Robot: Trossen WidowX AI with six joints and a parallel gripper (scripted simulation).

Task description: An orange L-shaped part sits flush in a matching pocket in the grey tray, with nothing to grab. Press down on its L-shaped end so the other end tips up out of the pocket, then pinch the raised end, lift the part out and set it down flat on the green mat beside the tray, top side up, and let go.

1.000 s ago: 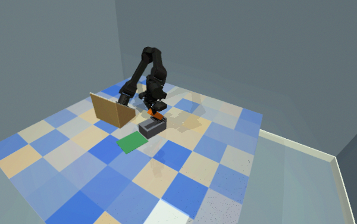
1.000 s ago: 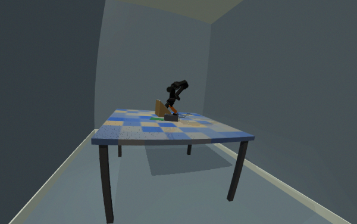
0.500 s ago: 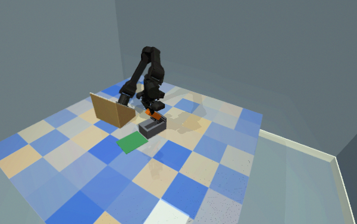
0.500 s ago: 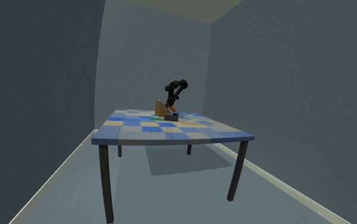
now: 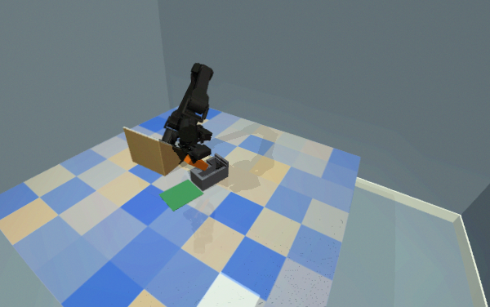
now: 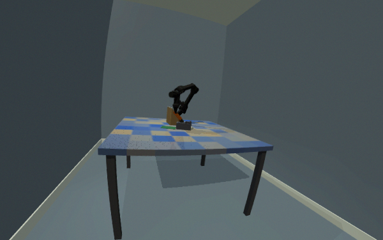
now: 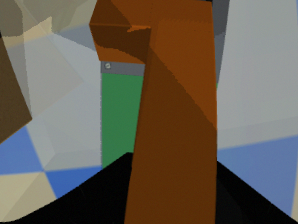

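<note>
My gripper tip is 20 mm past the green mat, 60 mm to the left of it and 170 mm above it. The rest, counted from my gripper tip: orange L-shaped part: 10 mm behind, 30 mm to the left, 30 mm below.
</note>
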